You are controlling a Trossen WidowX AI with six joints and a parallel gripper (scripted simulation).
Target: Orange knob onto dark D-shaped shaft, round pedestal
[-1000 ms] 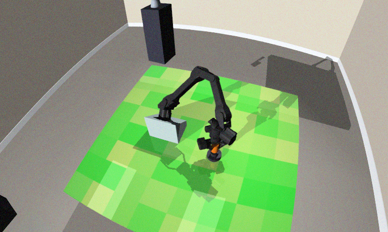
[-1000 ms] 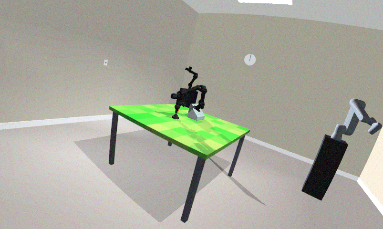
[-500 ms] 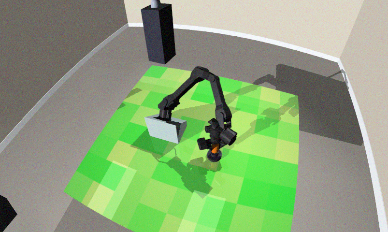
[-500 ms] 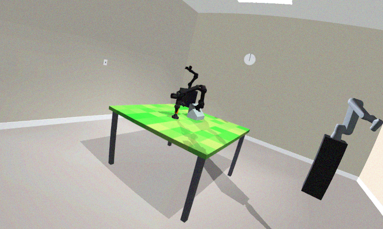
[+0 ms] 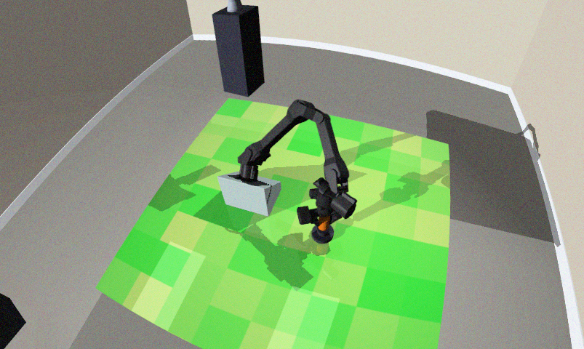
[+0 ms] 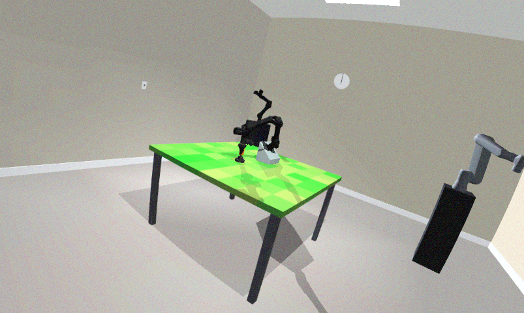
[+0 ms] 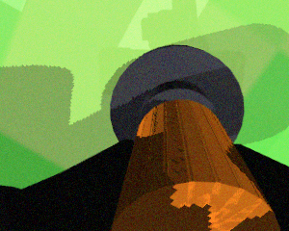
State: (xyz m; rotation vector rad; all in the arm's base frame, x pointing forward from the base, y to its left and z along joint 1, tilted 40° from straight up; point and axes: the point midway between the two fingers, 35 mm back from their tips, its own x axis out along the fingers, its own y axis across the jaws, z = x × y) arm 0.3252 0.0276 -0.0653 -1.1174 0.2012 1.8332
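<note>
Right now my gripper tip is 2 cm below the orange knob. Round my gripper tip: round pedestal: 4 cm below.
</note>
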